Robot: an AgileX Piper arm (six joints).
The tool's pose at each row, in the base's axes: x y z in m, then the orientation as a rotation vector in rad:
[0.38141, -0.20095, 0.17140, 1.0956, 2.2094, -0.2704]
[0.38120, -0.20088, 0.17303, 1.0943, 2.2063, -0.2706]
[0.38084, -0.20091, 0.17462, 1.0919, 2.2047, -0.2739]
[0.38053, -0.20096, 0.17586, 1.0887, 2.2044, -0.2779]
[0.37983, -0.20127, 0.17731, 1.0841, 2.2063, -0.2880]
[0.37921, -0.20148, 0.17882, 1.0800, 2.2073, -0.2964]
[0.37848, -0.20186, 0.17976, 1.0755, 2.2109, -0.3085]
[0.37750, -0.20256, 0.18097, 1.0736, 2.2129, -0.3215]
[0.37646, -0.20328, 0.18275, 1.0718, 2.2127, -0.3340]
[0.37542, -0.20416, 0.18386, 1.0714, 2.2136, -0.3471]
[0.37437, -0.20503, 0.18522, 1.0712, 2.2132, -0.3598]
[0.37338, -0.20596, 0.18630, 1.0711, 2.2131, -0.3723]
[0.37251, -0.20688, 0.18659, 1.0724, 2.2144, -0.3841]
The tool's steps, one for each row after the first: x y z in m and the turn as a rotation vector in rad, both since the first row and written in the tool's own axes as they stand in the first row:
[-0.00089, 0.00004, -0.00138, -0.0011, -0.0032, 0.0004]
[-0.00176, -0.00010, -0.00275, -0.0001, -0.0062, -0.0013]
[-0.00244, -0.00025, -0.00383, 0.0013, -0.0086, -0.0042]
[-0.00325, -0.00084, -0.00513, 0.0068, -0.0112, -0.0103]
[-0.00406, -0.00131, -0.00648, 0.0111, -0.0139, -0.0153]
[-0.00458, -0.00202, -0.00737, 0.0184, -0.0154, -0.0226]
[-0.00536, -0.00310, -0.00844, 0.0270, -0.0174, -0.0279]
[-0.00648, -0.00418, -0.00996, 0.0348, -0.0211, -0.0321]
[-0.00729, -0.00543, -0.01090, 0.0438, -0.0235, -0.0361]
[-0.00824, -0.00665, -0.01204, 0.0524, -0.0267, -0.0393]
[-0.00908, -0.00789, -0.01292, 0.0610, -0.0296, -0.0426]
[-0.00947, -0.00912, -0.01313, 0.0699, -0.0305, -0.0453]

